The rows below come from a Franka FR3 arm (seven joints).
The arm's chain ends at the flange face. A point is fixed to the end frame.
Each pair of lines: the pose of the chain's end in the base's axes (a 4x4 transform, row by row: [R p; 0 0 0 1], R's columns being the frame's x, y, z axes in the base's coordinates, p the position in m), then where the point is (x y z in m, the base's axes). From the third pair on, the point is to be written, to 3 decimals.
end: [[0.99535 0.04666 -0.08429 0.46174], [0.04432 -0.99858 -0.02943 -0.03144], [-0.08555 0.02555 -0.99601 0.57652], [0 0 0 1]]
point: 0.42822 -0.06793 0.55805
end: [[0.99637 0.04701 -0.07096 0.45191], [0.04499 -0.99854 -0.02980 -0.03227], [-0.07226 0.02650 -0.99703 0.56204], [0 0 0 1]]
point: 0.41867 -0.06879 0.54313
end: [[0.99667 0.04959 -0.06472 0.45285], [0.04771 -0.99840 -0.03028 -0.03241], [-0.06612 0.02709 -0.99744 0.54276], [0 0 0 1]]
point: 0.420 -0.069 0.524
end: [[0.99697 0.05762 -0.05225 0.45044], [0.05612 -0.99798 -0.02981 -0.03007], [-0.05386 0.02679 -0.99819 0.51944], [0 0 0 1]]
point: 0.418 -0.067 0.500
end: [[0.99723 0.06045 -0.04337 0.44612], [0.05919 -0.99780 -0.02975 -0.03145], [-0.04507 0.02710 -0.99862 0.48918], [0 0 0 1]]
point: 0.414 -0.068 0.469
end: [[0.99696 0.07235 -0.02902 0.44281], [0.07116 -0.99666 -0.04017 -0.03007], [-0.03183 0.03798 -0.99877 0.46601], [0 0 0 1]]
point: 0.411 -0.068 0.446
